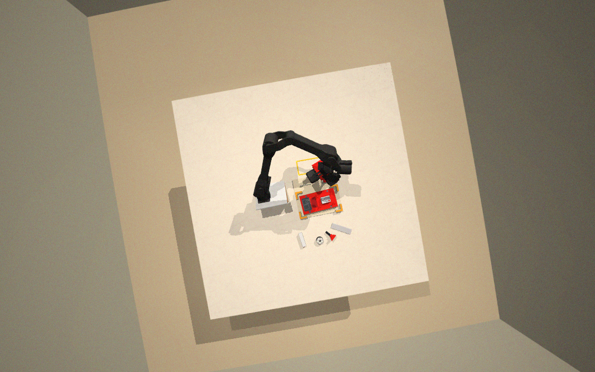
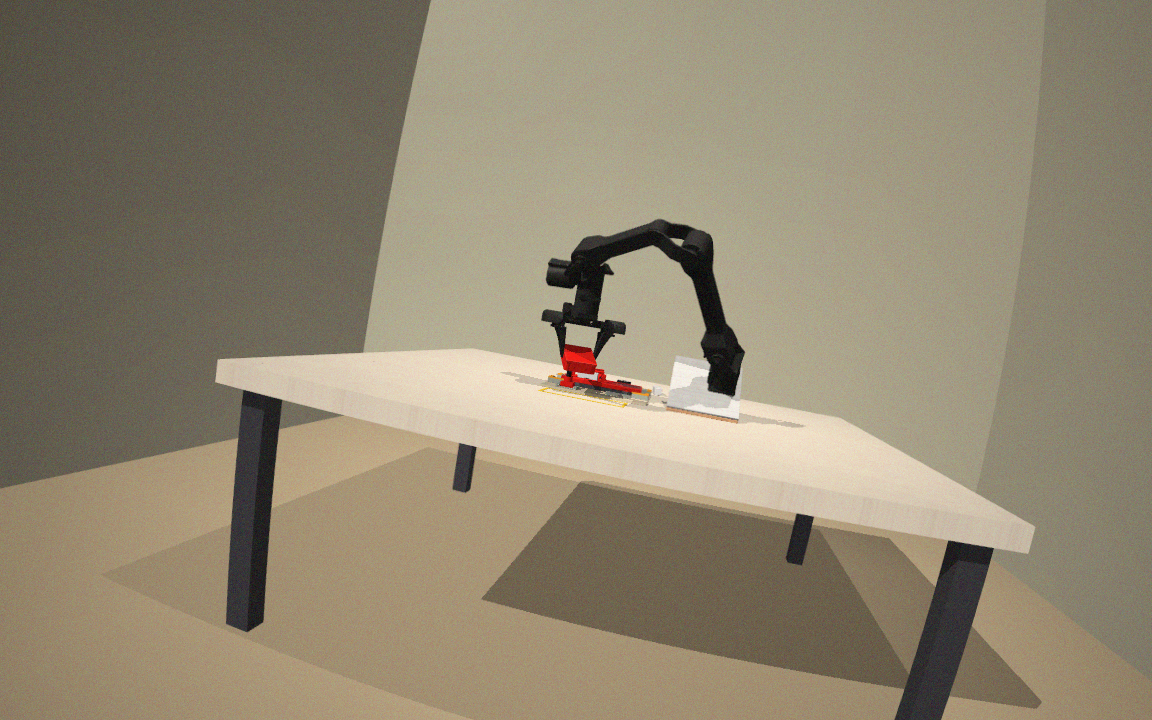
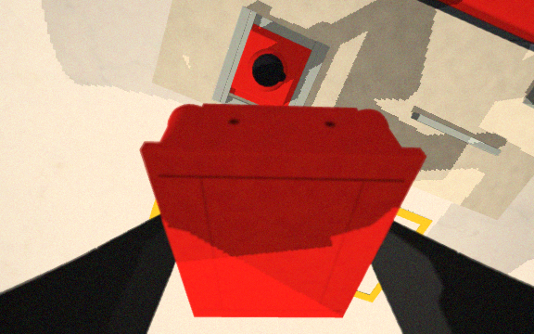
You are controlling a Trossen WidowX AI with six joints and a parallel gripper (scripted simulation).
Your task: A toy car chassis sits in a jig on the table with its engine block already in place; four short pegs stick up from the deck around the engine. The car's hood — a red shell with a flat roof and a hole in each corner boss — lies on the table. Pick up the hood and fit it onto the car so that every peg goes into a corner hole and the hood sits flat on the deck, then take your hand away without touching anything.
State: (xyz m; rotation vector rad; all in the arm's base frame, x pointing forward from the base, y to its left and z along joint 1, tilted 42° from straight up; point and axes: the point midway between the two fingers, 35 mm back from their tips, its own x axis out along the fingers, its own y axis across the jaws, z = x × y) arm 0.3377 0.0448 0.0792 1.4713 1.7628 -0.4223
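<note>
Now: gripper tip 160 mm to the left of the engine block, 50 mm above it and 10 mm past it. From my gripper tip the other things lie so: red hood: 10 mm to the left, 10 mm above; white bar: 360 mm to the right, 180 mm behind, 70 mm below; grey bar: 350 mm to the right, 70 mm below, 50 mm ahead.
</note>
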